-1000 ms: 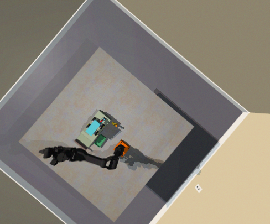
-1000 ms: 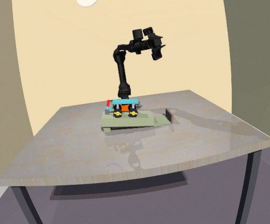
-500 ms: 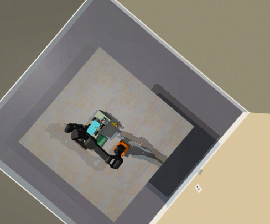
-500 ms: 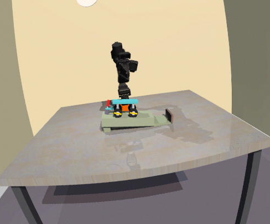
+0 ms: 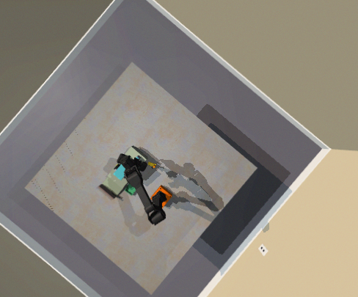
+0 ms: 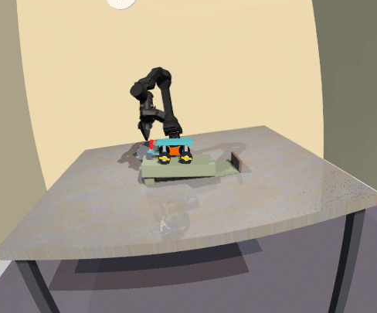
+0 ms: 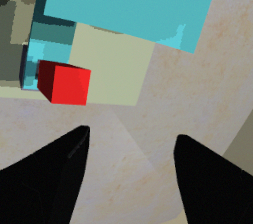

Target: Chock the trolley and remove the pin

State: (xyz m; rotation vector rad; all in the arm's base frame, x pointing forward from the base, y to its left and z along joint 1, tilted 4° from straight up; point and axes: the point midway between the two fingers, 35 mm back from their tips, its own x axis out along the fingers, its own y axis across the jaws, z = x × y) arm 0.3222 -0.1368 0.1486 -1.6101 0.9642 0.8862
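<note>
Now: gripper tip 50 mm above the red-headed stop pin, 30 mm past it and 10 mm to the right of it. Also, from my gripper tip: trolley 110 mm to the left, 70 mm below; then yellow chock 160 mm below, 140 mm behind; then dark end stop 360 mm to the left, 150 mm below, 20 mm ahead.
</note>
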